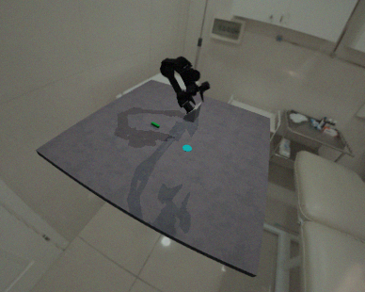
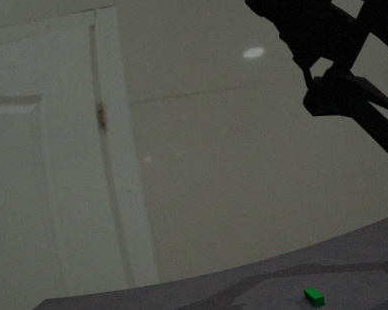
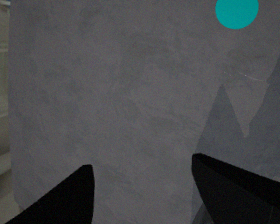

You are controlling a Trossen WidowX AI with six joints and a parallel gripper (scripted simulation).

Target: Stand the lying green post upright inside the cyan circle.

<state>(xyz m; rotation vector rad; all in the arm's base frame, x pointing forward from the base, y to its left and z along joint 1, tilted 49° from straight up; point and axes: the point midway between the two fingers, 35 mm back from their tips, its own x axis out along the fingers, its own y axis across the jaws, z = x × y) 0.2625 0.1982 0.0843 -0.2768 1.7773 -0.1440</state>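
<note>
Right now my gripper tip is 270 mm to the left of the green post and 260 mm above it. Round my gripper tip: cyan circle: 110 mm ahead, 270 mm below.
</note>
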